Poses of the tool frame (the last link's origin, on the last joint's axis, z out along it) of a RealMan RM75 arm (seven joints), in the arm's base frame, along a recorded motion.
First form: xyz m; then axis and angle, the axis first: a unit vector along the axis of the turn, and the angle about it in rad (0 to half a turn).
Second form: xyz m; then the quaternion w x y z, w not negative. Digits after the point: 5 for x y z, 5 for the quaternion.
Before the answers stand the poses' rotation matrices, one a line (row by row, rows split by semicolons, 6 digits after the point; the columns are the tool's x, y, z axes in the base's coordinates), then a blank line. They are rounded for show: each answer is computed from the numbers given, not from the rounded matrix.
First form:
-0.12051 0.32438 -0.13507 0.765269 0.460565 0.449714 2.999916
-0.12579 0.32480 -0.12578 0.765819 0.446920 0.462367 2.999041
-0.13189 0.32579 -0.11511 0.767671 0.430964 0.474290 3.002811
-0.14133 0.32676 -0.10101 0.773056 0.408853 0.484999 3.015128
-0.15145 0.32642 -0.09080 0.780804 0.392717 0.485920 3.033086
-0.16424 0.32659 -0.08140 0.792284 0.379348 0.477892 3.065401
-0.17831 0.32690 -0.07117 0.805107 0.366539 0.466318 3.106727
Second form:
0.175426 0.637880 0.749890; 0.764882 -0.567865 0.304112; 0.619823 0.520228 -0.587521
0.177153 0.615360 0.768081; 0.746737 -0.592408 0.302387; 0.641094 0.519986 -0.564458
0.182586 0.592885 0.784315; 0.724108 -0.620711 0.300642; 0.665079 0.513036 -0.542646
0.198444 0.568436 0.798436; 0.690780 -0.659028 0.297499; 0.695301 0.492507 -0.523445
0.221606 0.558845 0.799114; 0.664089 -0.686573 0.295980; 0.714057 0.465092 -0.523271
0.256508 0.563855 0.785029; 0.636607 -0.709706 0.301742; 0.727279 0.422356 -0.541000
0.296608 0.573771 0.763420; 0.606282 -0.730772 0.313678; 0.737866 0.369808 -0.564620

-0.12051 0.32438 -0.13507 0.07078 0.76335 0.45941 0.44859
-0.12579 0.32480 -0.12578 0.07122 0.76387 0.44579 0.46119
-0.13189 0.32579 -0.11511 0.06934 0.76582 0.42993 0.47315
-0.14133 0.32676 -0.10101 0.06319 0.77151 0.40804 0.48403
-0.15145 0.32642 -0.09080 0.05423 0.77966 0.39214 0.48521
-0.16424 0.32659 -0.08140 0.03809 0.79171 0.37907 0.47755
-0.17831 0.32690 -0.07117 0.01743 0.80498 0.36648 0.46625

